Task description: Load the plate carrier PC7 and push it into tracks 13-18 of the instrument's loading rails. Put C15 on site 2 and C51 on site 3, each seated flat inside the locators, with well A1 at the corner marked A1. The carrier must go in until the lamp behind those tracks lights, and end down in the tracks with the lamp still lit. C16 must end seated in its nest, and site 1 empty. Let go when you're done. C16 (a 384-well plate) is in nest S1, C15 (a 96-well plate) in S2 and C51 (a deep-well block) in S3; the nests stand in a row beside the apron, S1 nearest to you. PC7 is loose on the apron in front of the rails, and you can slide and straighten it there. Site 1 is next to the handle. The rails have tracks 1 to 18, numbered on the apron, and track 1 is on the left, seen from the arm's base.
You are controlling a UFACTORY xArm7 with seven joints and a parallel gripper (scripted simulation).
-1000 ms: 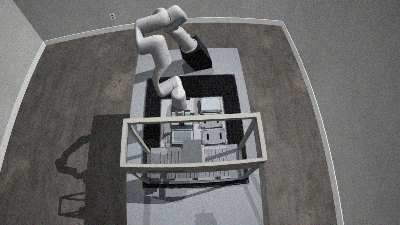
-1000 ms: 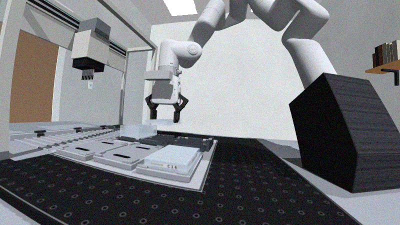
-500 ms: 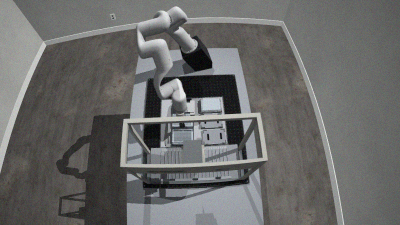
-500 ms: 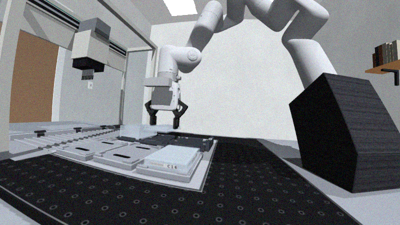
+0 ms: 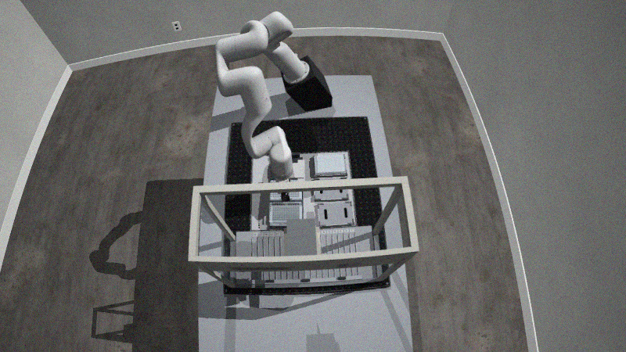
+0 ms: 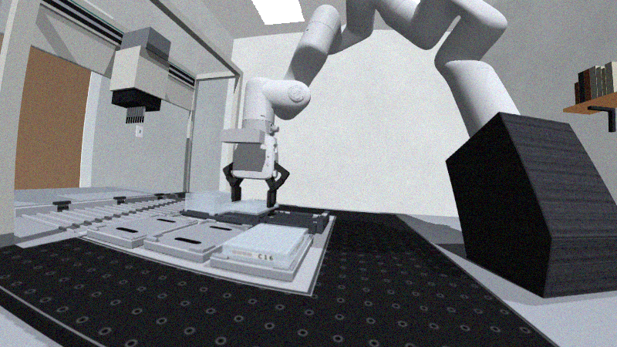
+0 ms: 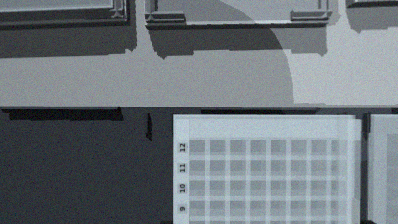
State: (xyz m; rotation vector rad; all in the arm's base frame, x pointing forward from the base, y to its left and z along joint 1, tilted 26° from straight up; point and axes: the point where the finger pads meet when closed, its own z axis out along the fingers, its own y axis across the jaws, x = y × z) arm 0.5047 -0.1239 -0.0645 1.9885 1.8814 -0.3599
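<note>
My gripper is now 10 mm past the dark carrier PC7 and 30 mm above it. From my hand the other things lie so: nest S2: 180 mm to the left, 40 mm below; deep-well block C51: 100 mm ahead, 10 mm to the right, 10 mm below; nest S3: 110 mm ahead, 190 mm to the left, 40 mm below.
</note>
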